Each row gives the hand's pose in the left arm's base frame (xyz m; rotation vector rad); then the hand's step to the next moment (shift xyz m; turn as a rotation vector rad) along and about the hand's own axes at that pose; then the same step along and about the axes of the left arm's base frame.
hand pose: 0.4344 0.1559 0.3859 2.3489 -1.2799 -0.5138
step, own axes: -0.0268 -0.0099 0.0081 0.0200 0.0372 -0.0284
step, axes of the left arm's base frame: -0.0108 0.0262 -0.0088 -0.0016 -0.0302 0.0409
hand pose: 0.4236 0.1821 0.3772 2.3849 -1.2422 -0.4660
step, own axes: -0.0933 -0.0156 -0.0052 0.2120 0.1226 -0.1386
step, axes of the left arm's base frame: -0.0378 0.0866 0.0063 0.0959 -0.2118 0.1585
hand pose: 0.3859 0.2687 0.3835 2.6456 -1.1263 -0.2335
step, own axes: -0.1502 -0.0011 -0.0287 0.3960 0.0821 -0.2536
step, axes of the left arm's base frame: -0.0954 0.1145 0.0341 0.2782 -0.2986 0.2477
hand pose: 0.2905 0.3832 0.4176 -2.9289 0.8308 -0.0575
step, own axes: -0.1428 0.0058 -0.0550 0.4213 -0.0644 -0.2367
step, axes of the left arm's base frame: -0.1280 0.0656 0.0527 0.3772 -0.1864 0.2462
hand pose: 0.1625 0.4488 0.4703 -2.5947 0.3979 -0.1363
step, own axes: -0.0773 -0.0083 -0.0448 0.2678 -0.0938 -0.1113
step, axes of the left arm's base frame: -0.0791 0.0094 0.0413 0.2599 -0.0563 0.1490
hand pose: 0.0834 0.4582 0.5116 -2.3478 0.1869 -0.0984
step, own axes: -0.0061 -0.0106 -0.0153 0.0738 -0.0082 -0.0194
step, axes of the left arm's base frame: -0.0068 -0.0023 0.0182 0.0712 -0.0200 0.0206
